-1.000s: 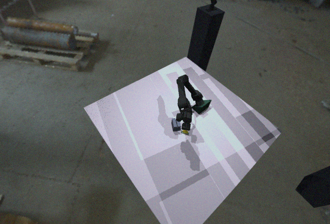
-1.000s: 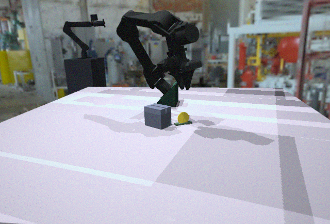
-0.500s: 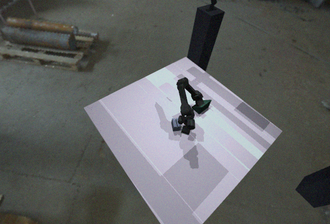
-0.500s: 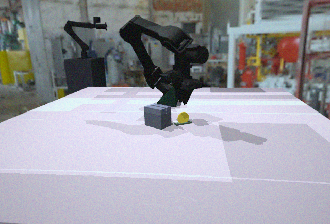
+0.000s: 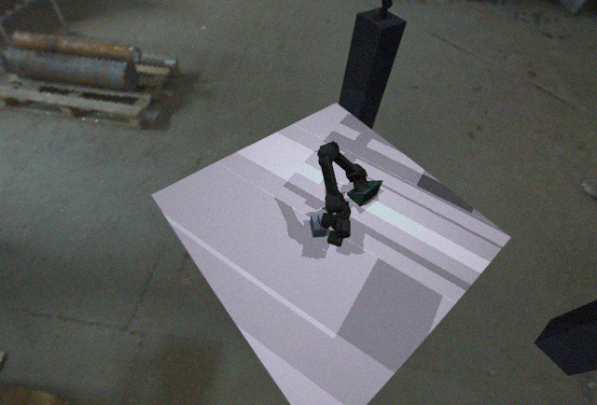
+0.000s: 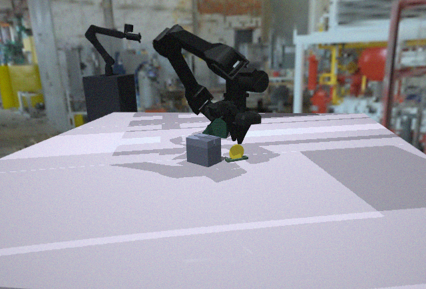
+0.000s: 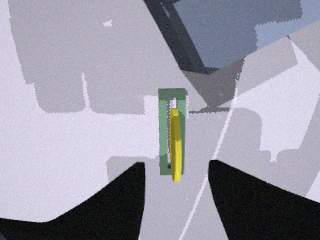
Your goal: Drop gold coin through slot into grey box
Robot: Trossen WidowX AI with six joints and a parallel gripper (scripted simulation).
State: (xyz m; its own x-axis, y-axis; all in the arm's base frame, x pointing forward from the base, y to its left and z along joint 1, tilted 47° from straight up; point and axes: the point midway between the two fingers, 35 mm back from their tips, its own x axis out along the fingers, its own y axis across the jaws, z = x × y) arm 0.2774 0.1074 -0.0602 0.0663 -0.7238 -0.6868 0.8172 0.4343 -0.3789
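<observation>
Right now my gripper tip is 30 mm above the gold coin.
</observation>
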